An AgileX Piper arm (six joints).
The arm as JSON. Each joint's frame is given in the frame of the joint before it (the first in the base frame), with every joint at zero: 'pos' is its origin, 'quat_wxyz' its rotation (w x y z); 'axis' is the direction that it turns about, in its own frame. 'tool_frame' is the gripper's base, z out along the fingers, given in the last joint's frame.
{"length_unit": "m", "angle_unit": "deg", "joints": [
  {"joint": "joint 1", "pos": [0.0, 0.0, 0.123], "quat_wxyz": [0.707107, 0.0, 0.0, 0.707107], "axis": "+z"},
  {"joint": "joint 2", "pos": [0.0, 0.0, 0.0], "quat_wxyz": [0.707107, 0.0, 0.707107, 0.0], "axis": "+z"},
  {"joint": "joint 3", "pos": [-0.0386, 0.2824, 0.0], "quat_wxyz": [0.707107, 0.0, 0.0, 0.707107], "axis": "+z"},
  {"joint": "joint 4", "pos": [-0.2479, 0.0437, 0.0], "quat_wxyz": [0.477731, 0.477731, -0.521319, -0.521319], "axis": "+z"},
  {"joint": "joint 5", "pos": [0.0, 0.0, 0.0], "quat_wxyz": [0.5, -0.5, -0.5, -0.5], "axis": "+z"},
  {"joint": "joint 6", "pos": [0.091, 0.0, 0.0], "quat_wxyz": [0.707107, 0.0, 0.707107, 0.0], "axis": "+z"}
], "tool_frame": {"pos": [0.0, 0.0, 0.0], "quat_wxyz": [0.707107, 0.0, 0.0, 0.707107]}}
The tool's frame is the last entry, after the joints.
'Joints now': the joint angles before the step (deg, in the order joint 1, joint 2, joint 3, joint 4, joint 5, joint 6). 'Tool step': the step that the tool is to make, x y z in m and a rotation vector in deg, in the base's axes. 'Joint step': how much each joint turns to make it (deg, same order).
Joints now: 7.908 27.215 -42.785 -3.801 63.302 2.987
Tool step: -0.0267 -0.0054 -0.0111 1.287 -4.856 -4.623
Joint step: -4.921 -8.486 3.529 0.845 0.005 0.055
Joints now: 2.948 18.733 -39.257 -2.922 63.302 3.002
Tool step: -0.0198 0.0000 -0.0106 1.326 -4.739 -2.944
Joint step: -3.527 -7.124 2.819 1.319 -0.458 0.083
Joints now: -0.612 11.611 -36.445 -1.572 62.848 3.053
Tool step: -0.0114 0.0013 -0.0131 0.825 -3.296 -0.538
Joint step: -0.898 -5.493 3.058 0.858 -0.843 0.187
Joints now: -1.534 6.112 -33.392 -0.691 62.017 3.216
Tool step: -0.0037 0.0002 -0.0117 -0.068 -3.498 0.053
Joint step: -0.005 -4.000 3.177 0.055 -2.675 -0.005
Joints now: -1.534 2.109 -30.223 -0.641 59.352 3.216
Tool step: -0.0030 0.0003 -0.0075 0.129 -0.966 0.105
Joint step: 0.025 -2.300 1.593 0.161 -0.255 0.024
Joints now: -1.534 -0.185 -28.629 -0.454 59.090 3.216
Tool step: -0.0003 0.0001 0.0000 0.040 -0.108 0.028
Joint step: -0.015 -0.108 -0.003 0.067 0.004 -0.014
